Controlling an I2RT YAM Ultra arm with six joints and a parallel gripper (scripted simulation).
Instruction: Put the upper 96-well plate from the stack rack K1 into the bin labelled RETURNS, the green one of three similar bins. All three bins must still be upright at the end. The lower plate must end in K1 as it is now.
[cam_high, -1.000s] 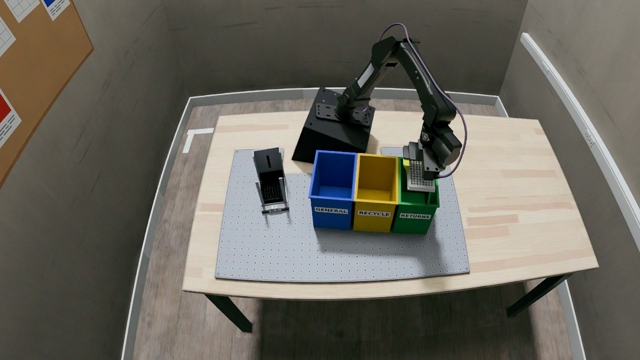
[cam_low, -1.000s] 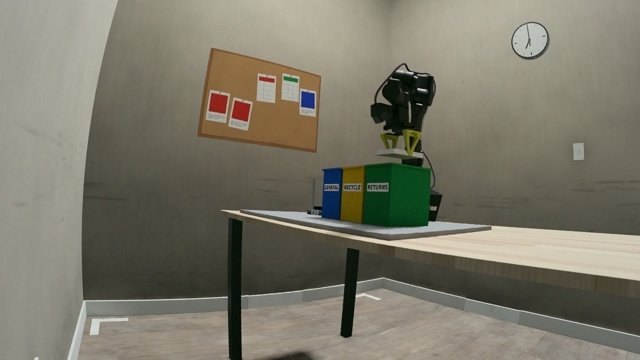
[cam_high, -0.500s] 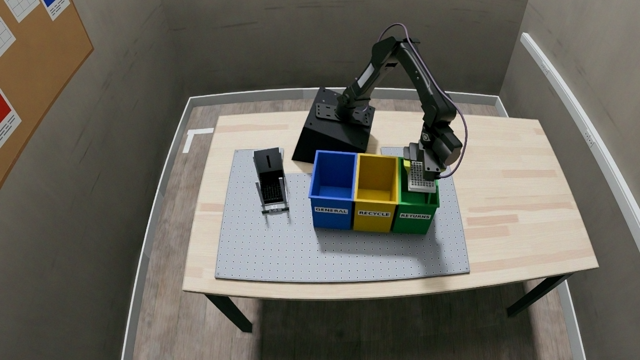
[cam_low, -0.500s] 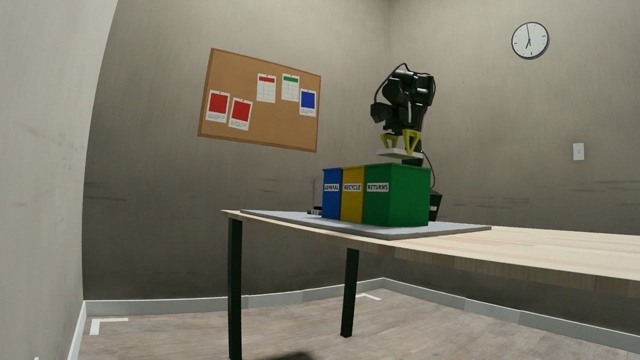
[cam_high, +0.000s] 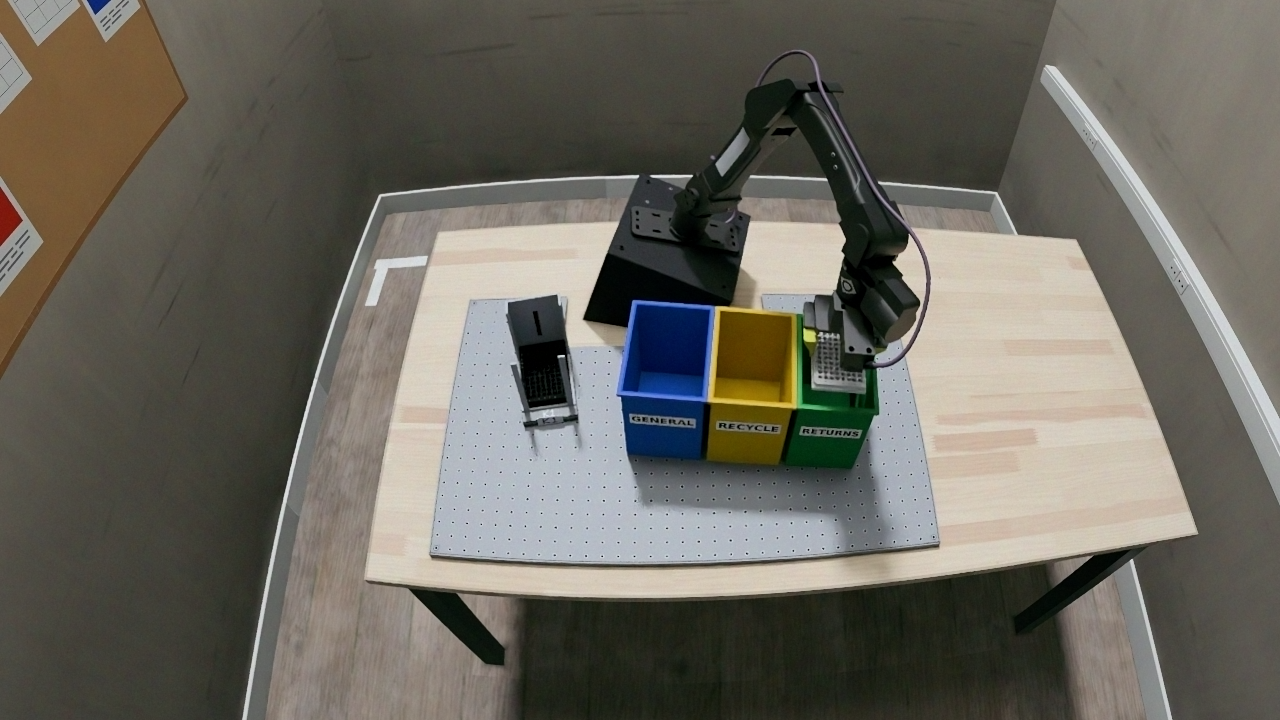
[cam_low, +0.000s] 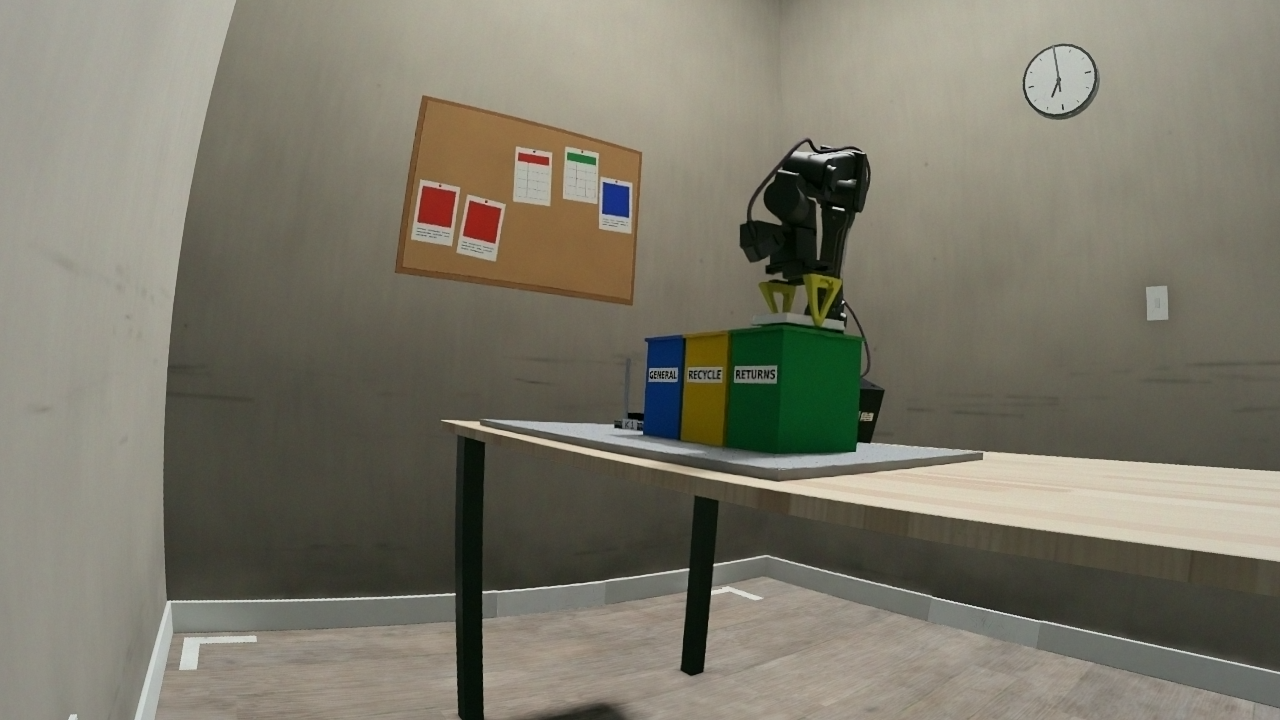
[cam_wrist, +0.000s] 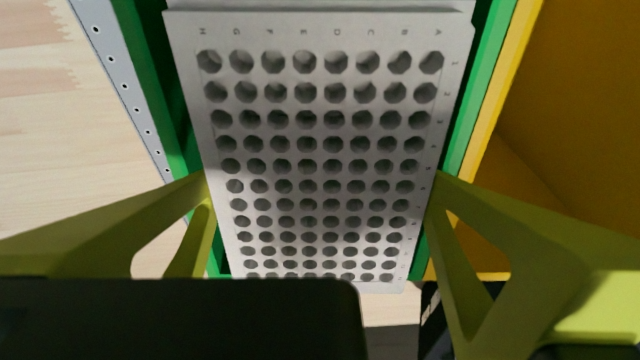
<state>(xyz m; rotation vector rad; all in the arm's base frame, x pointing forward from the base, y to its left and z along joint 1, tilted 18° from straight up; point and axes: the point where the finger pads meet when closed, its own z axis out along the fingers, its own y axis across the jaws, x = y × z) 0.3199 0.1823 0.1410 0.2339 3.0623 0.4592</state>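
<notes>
My hand is 110 mm above the green returns bin. Round my hand: white 96-well plate right at my hand; yellow recycle bin 130 mm to the right, 110 mm below, 20 mm behind; blue general bin 260 mm to the right, 110 mm below, 30 mm behind.
</notes>
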